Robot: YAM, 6 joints.
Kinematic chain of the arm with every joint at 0, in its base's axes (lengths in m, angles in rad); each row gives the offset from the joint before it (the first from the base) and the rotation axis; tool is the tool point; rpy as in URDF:
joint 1: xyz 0 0 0.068 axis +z
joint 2: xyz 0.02 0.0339 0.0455 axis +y
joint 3: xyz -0.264 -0.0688 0 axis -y
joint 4: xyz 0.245 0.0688 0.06 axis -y
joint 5: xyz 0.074 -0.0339 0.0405 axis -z
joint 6: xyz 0.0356 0 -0.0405 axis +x
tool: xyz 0 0 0 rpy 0 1.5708 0
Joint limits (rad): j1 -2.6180..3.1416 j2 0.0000..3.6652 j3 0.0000..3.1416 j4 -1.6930..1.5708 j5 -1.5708..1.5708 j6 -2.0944..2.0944
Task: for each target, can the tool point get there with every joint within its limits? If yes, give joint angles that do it. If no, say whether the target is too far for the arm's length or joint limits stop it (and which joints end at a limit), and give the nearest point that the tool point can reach.
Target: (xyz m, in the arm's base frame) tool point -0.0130 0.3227 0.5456
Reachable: yes | joints -1.4889 0.3286 1.9372 0.1845 -0.3885 1.6718
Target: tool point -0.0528 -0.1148 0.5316
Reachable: yes | joints 1.1620 0.2934 1.4176 -0.0761 -0.0776 0.2474
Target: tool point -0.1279 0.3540 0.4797
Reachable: yes | joints 2.0063 1.8270 2.1892 -0.7432 1.2141 0.1052
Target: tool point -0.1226 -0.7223 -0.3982
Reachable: no: too far | nearest point -0.0892 -0.5258 -0.2418 | short by 0.253 m
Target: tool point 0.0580 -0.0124 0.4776
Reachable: yes | joints -0.5008 0.5438 1.1684 -0.2797 -0.4973 -0.5241
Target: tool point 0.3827 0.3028 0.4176
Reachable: yes | joints 0.6851 2.2209 2.5700 -0.7883 0.2184 -1.1343
